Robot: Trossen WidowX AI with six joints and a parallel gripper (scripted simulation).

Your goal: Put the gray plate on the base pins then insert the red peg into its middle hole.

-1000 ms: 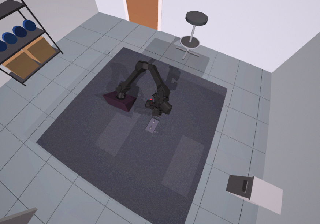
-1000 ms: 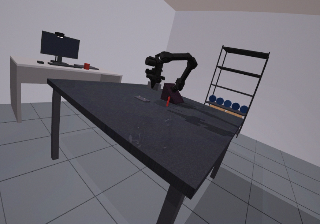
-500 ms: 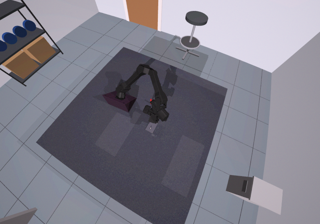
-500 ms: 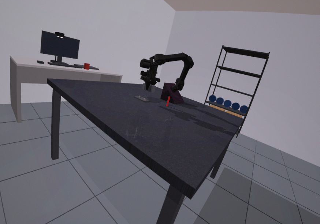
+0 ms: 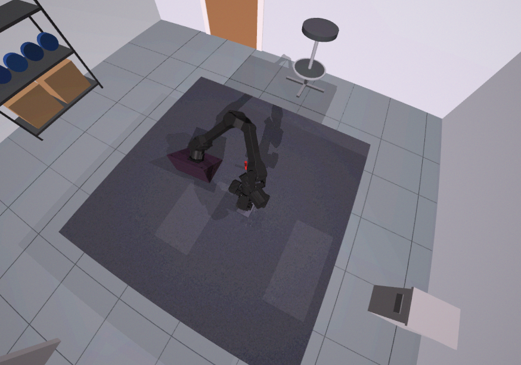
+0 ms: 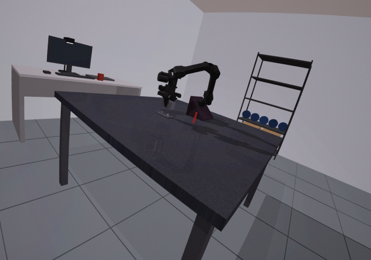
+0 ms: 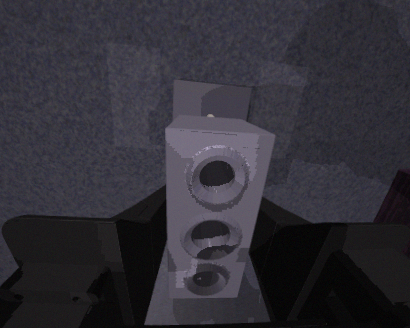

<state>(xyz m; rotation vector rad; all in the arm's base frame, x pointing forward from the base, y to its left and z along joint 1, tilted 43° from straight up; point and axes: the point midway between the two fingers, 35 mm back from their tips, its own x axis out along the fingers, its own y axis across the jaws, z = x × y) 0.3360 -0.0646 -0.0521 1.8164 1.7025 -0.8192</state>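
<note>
Now: gripper tip 6 cm above the flat base and 1 cm to the left of it. Round my gripper tip: red peg (18 cm to the left, 9 cm behind, 3 cm below); gray plate (3 cm above).
</note>
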